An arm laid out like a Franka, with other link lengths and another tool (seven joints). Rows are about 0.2 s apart.
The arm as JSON. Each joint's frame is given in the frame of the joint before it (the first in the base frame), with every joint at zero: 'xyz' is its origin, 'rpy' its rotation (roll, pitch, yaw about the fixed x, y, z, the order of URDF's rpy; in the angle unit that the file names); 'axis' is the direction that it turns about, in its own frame. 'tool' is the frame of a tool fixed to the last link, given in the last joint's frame.
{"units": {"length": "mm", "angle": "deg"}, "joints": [
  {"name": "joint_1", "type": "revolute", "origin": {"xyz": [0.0, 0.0, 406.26], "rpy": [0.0, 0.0, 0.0]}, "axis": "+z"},
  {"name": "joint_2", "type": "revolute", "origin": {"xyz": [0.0, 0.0, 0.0], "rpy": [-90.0, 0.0, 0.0]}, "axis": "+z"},
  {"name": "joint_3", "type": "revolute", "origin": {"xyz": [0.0, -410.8, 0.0], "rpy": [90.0, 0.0, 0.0]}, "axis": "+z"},
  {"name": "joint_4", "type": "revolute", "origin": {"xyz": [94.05, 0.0, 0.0], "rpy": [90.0, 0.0, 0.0]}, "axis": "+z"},
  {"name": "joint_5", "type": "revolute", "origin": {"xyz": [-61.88, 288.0, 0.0], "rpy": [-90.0, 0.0, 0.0]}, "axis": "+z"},
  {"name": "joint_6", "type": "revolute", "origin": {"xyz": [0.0, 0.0, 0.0], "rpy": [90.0, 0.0, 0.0]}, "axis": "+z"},
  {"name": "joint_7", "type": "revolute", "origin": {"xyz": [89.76, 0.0, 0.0], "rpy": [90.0, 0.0, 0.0]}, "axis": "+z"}
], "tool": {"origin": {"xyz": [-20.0, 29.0, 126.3], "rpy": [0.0, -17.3, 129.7]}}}
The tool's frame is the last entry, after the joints.
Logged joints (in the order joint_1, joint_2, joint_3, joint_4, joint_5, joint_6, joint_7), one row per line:
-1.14, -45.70, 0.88, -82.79, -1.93, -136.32, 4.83
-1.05, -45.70, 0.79, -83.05, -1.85, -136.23, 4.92
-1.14, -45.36, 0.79, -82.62, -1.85, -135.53, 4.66
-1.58, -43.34, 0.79, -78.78, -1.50, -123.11, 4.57
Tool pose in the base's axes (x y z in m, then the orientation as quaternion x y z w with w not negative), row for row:
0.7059, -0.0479, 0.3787, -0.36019, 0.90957, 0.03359, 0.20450
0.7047, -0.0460, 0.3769, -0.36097, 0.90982, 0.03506, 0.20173
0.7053, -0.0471, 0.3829, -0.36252, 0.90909, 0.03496, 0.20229
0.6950, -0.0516, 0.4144, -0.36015, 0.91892, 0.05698, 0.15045
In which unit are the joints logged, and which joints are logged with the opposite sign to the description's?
The joints are logged in degrees. Opposite sign: joint_2, joint_3, joint_5, joint_6.
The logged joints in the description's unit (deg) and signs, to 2 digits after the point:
-1.14, 45.70, -0.88, -82.79, 1.93, 136.32, 4.83
-1.05, 45.70, -0.79, -83.05, 1.85, 136.23, 4.92
-1.14, 45.36, -0.79, -82.62, 1.85, 135.53, 4.66
-1.58, 43.34, -0.79, -78.78, 1.50, 123.11, 4.57

